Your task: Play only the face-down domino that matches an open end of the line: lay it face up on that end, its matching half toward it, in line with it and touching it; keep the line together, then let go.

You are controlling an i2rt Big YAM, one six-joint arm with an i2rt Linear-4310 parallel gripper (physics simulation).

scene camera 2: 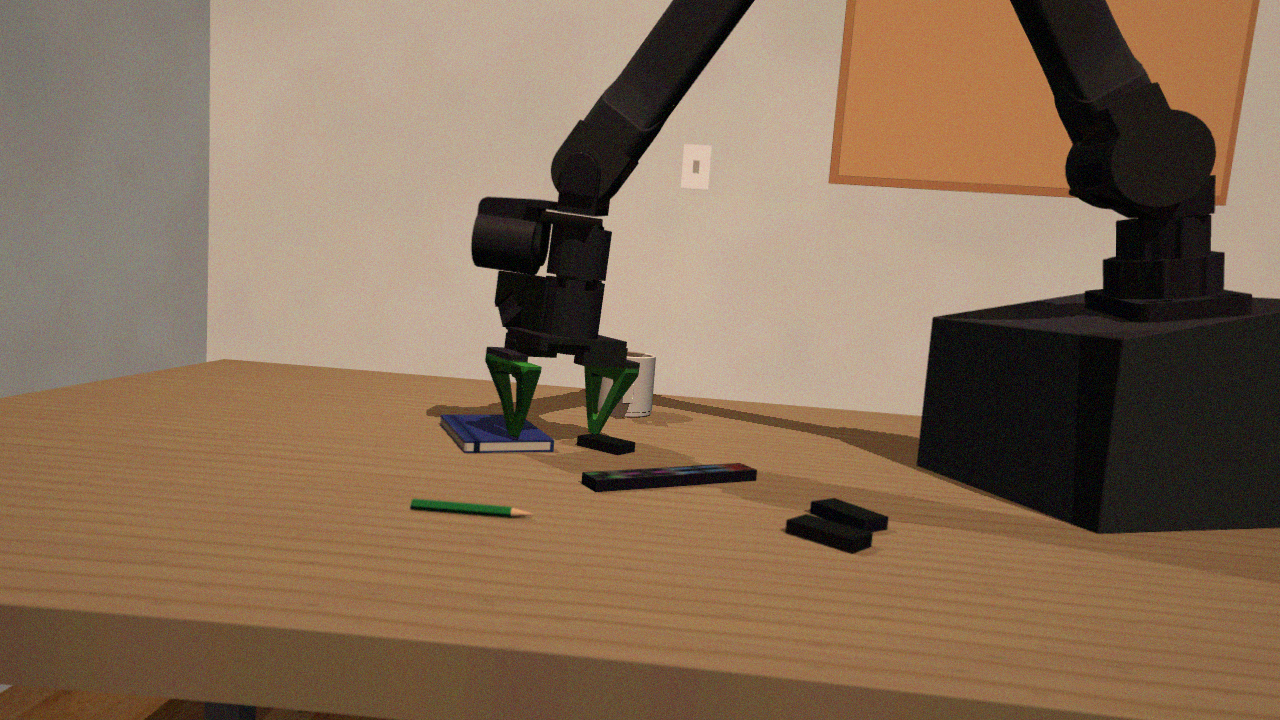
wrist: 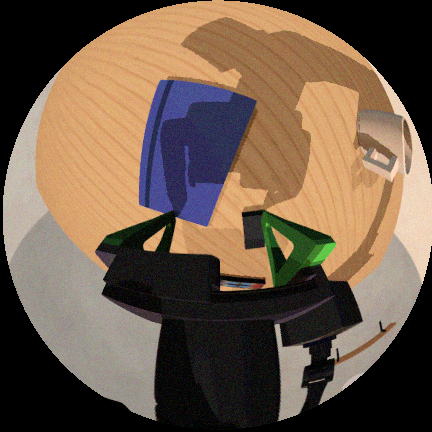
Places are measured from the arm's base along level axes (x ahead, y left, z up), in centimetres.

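Pixels of known places: gripper, fingertip midpoint: (scene camera 2: 555, 434) (wrist: 217, 215); arm's base, origin of the base link: (scene camera 2: 1161, 310) (wrist: 319, 339).
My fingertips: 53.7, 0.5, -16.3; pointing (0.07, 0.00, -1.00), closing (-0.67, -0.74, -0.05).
Observation:
Ahead of a thing's pixels: the offset from my fingertips to its top centre, as dx, dy, dz.
The domino line (scene camera 2: 669, 477) (wrist: 242, 284) lies face up as one row with coloured pips; single values are too small to read. A black face-down domino @(-4.9, -1.5, -0.2) (scene camera 2: 605, 444) (wrist: 253, 231) lies behind the line, by the book. Two more black face-down dominoes @(-26.4, +16.0, -0.2) (scene camera 2: 848, 514) @(-24.4, +21.3, -0.2) (scene camera 2: 827, 532) lie side by side to the right of the line. My gripper (scene camera 2: 555, 435) (wrist: 217, 215) is open and empty, pointing down, low over the table. Its right fingertip in both views is at the lone domino's end, overlapping its edge in the wrist view. The other fingertip is at the book's near edge.
A blue book @(+6.6, -1.7, -0.1) (scene camera 2: 492, 431) (wrist: 200, 145) lies beside and partly under one finger. A white mug @(-3.9, -22.3, +6.2) (scene camera 2: 642, 385) (wrist: 382, 127) stands behind the gripper. A green pencil @(+0.4, +24.1, -0.5) (scene camera 2: 465, 508) lies in front. The arm's black base block (scene camera 2: 1011, 411) is at the right.

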